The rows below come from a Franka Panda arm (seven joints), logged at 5 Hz.
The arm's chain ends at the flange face. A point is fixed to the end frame.
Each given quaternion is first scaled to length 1.
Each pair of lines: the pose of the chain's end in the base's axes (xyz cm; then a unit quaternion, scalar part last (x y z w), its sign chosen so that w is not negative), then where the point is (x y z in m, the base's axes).
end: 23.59, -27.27, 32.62, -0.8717, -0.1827, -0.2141, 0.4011
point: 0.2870 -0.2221 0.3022
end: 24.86, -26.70, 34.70, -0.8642, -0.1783, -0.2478, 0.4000
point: 0.3026 -0.2177 0.3270
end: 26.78, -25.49, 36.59, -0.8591, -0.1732, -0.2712, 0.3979
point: 0.3239 -0.2069 0.3487
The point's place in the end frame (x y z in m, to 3 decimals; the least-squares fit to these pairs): 0.038 0.009 0.065
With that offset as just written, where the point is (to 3 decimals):
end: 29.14, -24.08, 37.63, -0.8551, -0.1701, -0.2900, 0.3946
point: 0.349 -0.194 0.361
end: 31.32, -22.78, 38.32, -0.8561, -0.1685, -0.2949, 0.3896
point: 0.371 -0.182 0.368
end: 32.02, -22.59, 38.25, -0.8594, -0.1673, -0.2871, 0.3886
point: 0.378 -0.180 0.366
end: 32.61, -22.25, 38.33, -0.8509, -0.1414, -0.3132, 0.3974
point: 0.387 -0.179 0.371
